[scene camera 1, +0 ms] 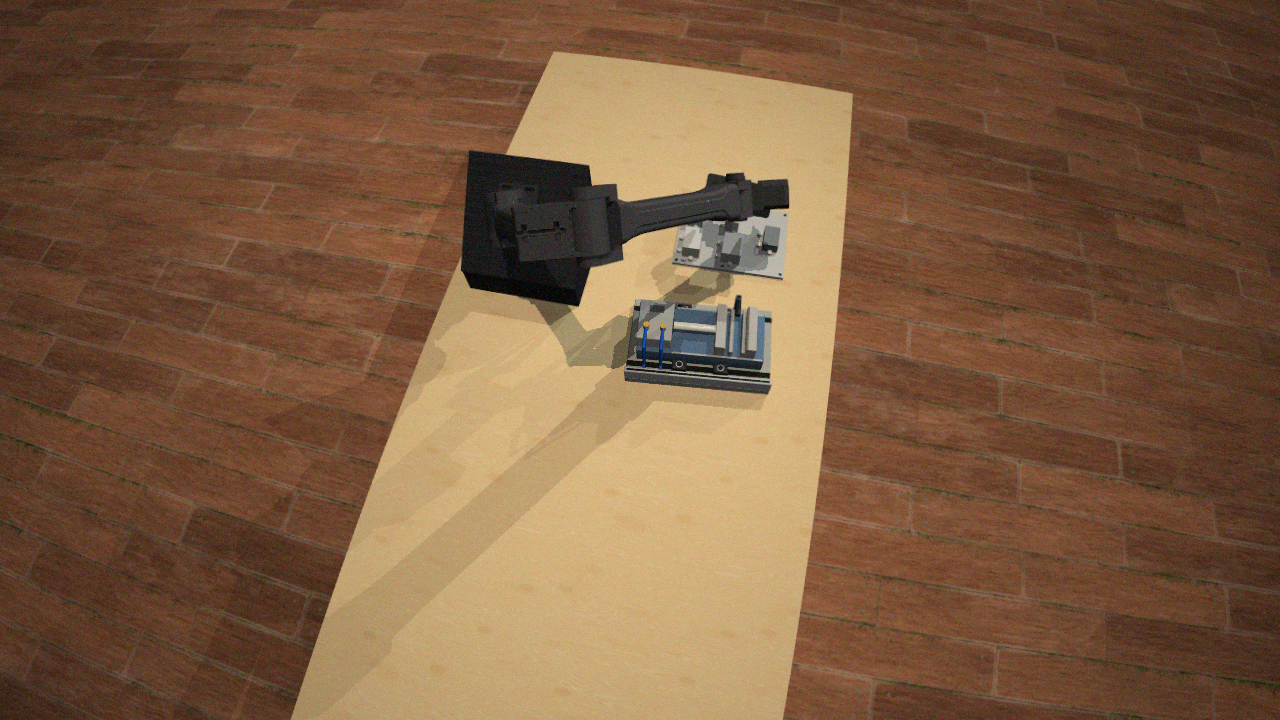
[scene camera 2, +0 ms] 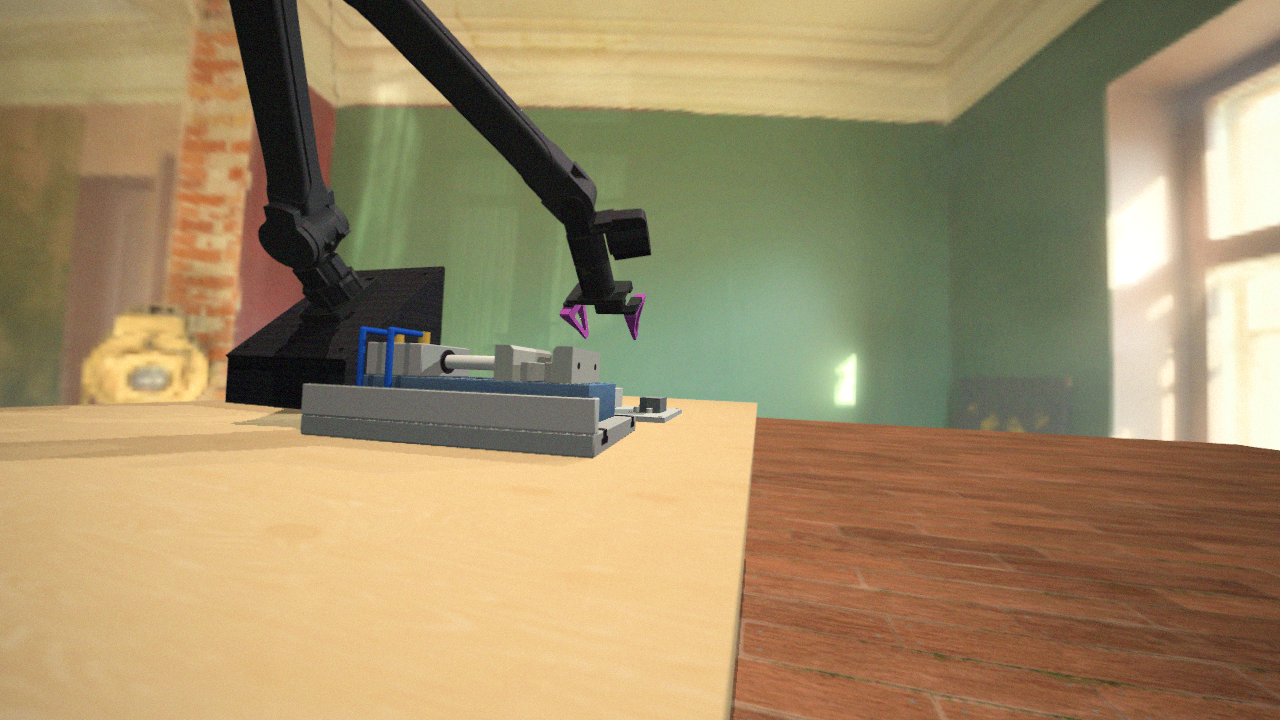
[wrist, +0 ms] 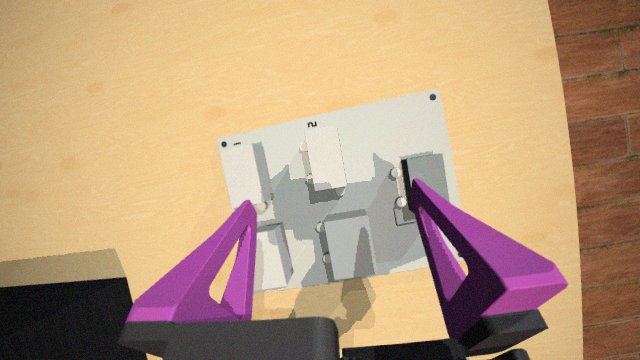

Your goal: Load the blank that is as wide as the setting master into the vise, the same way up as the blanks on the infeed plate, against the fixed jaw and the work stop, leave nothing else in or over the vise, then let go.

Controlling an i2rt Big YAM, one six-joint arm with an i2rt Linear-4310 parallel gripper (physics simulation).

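Places are measured from the arm's base along level axes (x left, y back, z up), in metres.
Pixels of known places: gripper, fingertip midpoint: (scene camera 2: 610,337) (wrist: 330,196); arm's base, link origin: (scene camera 2: 344,302).
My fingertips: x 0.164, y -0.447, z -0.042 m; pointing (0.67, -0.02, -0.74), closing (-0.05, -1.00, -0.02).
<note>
Ahead of a thing's pixels: the offset from my fingertips to its top centre. "pt": to the spot under its first point. Level surfaces: height alone.
My gripper (scene camera 2: 611,337) (wrist: 330,196) is open and empty, with magenta fingers high above the infeed plate {dx -0.018, dy +0.001, dz -0.130 m} (scene camera 1: 776,269) (scene camera 2: 666,414) (wrist: 390,117); the arm hides it in scene camera 1. In the wrist view pale blanks stand on the plate: one at upper left (wrist: 239,172), one at upper middle (wrist: 326,157), one at lower middle (wrist: 348,247), and one at lower left (wrist: 271,260) partly behind the left finger. A darker grey block {dx -0.016, dy -0.089, dz -0.105 m} (scene camera 1: 770,239) (scene camera 2: 653,403) (wrist: 430,172) stands at the right, partly behind the right finger. The vise {dx -0.316, dy +0.030, dz -0.039 m} (scene camera 1: 693,346) (scene camera 2: 447,409) has its jaws apart; no blank plainly shows between them.
Two blue upright tubes {pt dx -0.392, dy +0.134, dz -0.030 m} (scene camera 1: 644,347) (scene camera 2: 390,358) rise at the vise's left end. A dark upright post {pt dx -0.255, dy -0.035, dz -0.041 m} (scene camera 1: 738,305) stands by the jaws on the side towards the plate. The black arm base (scene camera 1: 528,268) (scene camera 2: 286,380) stands at the table's left edge. The tabletop {dz -0.138 m} (scene camera 1: 581,537) ends right of the plate.
</note>
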